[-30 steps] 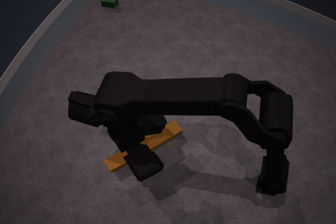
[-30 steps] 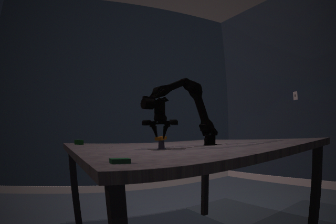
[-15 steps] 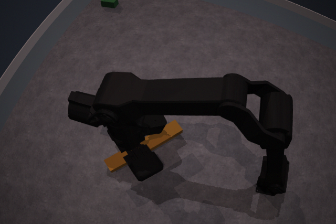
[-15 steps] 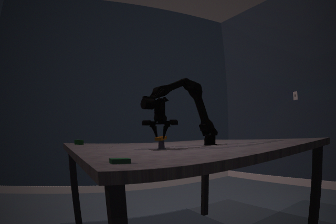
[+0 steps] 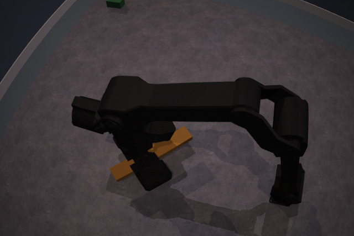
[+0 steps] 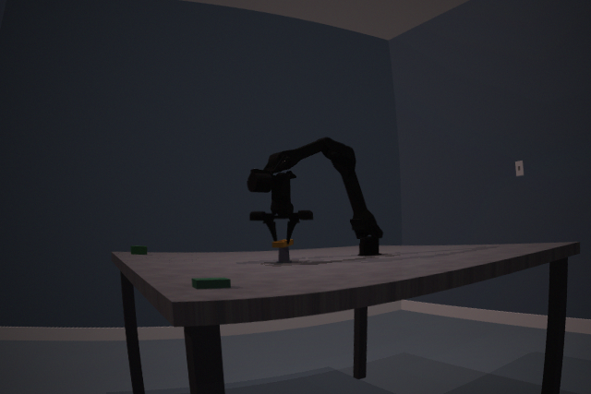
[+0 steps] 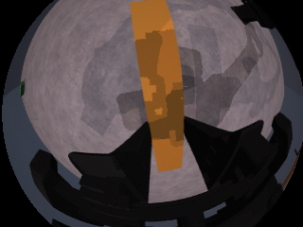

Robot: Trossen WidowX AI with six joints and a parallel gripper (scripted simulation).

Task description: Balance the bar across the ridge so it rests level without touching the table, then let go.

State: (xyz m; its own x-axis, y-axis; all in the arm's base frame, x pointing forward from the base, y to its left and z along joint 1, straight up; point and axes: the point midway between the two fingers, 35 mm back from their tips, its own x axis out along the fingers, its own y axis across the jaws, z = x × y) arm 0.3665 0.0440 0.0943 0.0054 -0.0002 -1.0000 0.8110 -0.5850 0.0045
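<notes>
Right now my gripper tip is 20 mm to the left of the orange bar and 20 mm past it. Round my gripper tip: flat green block 460 mm to the left, 370 mm ahead, 50 mm below.
</notes>
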